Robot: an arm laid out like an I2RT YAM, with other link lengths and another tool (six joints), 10 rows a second.
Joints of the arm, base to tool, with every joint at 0 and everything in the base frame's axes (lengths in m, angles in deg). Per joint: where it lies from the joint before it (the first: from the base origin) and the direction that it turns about. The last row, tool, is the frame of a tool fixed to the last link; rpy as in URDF.
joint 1: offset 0 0 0.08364 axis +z
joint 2: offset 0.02 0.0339 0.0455 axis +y
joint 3: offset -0.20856 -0.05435 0 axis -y
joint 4: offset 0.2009 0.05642 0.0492 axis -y
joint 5: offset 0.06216 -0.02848 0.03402 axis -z
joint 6: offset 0.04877 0 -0.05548 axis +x
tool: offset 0.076 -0.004 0.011 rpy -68.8 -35.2 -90
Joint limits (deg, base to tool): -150..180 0..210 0..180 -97..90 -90..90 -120..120
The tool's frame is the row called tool.
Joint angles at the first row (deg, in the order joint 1, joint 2, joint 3, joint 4, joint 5, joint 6):
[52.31 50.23 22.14 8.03 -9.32 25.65]
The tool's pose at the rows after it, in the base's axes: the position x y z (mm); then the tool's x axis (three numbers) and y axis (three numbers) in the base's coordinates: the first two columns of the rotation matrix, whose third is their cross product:
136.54, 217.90, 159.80, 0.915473, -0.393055, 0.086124, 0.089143, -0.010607, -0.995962
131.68, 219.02, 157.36, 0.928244, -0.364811, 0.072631, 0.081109, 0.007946, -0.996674
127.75, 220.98, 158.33, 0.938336, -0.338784, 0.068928, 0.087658, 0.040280, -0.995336
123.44, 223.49, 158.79, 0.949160, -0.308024, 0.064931, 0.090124, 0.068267, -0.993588
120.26, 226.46, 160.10, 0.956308, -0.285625, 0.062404, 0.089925, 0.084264, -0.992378
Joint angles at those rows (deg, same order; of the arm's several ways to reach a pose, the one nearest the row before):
[52.34 49.96 21.47 8.37 -11.91 25.63]
[52.41 49.51 20.15 9.75 -13.87 25.91]
[52.55 49.05 18.80 12.29 -15.61 26.08]
[52.78 49.03 17.70 14.70 -17.47 26.21]
[53.31 49.43 17.52 16.02 -18.42 26.35]

